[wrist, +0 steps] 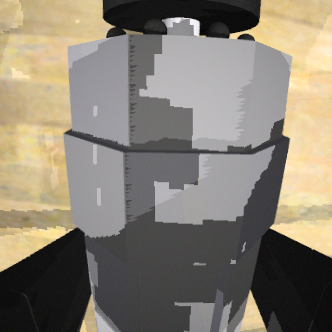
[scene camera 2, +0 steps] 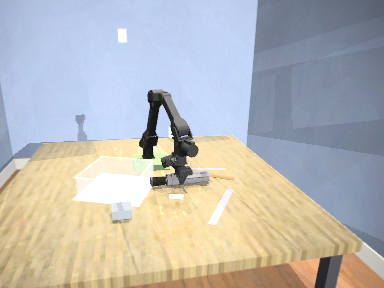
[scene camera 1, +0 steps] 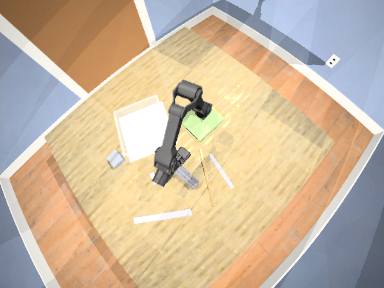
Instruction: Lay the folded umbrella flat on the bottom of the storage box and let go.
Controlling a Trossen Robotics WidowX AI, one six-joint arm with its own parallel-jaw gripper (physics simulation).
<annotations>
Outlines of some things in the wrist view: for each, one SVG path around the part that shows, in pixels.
My gripper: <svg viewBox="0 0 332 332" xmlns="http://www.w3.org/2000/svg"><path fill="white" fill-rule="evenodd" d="M268 228L261 236L250 285L250 291L266 331L332 332L332 257ZM81 229L75 227L29 256L0 271L0 332L80 331L91 295L84 232Z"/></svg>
A folded umbrella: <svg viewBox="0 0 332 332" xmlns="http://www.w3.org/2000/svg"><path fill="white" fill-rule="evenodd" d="M102 0L102 18L105 22L115 27L111 27L107 31L106 38L67 46L71 128L63 132L72 223L84 232L97 332L239 332L261 236L274 223L290 138L282 134L292 56L256 41L249 33L242 33L236 39L229 38L229 33L245 31L259 23L261 0ZM123 29L143 32L143 34L126 34Z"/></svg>
</annotations>
